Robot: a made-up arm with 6 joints.
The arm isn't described. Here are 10 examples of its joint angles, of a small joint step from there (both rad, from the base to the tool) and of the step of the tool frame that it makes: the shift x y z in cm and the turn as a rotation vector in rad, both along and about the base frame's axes.
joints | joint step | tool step
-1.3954 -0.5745 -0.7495 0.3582 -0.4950 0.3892 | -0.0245 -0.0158 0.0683 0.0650 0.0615 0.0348 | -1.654 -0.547 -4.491 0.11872 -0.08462 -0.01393
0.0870 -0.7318 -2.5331 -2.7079 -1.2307 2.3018 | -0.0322 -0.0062 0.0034 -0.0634 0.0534 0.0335 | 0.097 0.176 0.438 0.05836 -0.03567 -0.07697
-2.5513 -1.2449 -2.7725 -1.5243 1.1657 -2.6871 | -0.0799 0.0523 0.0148 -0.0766 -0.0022 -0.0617 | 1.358 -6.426 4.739 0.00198 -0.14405 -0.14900
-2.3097 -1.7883 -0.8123 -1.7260 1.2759 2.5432 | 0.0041 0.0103 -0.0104 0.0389 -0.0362 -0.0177 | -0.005 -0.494 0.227 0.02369 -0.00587 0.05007
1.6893 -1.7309 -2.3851 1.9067 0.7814 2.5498 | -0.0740 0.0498 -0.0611 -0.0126 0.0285 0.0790 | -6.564 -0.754 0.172 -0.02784 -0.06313 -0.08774
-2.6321 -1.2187 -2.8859 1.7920 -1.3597 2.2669 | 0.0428 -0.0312 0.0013 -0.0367 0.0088 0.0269 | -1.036 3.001 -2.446 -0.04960 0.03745 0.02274
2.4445 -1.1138 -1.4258 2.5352 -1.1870 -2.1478 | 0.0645 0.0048 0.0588 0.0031 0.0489 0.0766 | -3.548 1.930 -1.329 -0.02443 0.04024 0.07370
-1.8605 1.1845 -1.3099 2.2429 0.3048 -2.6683 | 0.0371 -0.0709 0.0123 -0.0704 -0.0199 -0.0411 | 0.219 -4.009 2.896 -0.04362 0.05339 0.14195
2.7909 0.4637 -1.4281 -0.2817 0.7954 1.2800 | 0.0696 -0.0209 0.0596 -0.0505 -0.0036 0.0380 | -0.254 -5.163 -2.147 0.02374 -0.03625 0.06351
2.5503 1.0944 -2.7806 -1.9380 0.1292 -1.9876 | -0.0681 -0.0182 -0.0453 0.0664 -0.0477 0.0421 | 4.191 3.187 4.787 -0.05087 0.10082 -0.00612
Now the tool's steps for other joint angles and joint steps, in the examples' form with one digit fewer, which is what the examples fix.
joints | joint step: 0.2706 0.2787 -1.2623 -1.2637 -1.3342 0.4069 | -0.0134 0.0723 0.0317 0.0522 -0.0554 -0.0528
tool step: -0.08 -1.37 -5.66 0.0427 0.0499 -0.0095
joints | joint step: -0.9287 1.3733 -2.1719 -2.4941 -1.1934 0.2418 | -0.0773 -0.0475 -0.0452 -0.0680 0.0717 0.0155
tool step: -2.65 -6.14 4.38 -0.1640 -0.0142 -0.0757
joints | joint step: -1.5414 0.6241 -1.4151 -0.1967 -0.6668 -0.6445 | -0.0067 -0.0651 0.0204 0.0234 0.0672 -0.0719
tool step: -0.73 -0.44 3.07 0.0119 0.0627 -0.0223
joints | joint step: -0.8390 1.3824 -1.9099 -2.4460 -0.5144 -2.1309 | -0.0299 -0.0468 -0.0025 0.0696 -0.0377 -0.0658
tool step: 0.87 -2.72 3.36 -0.0004 -0.0658 -0.0146
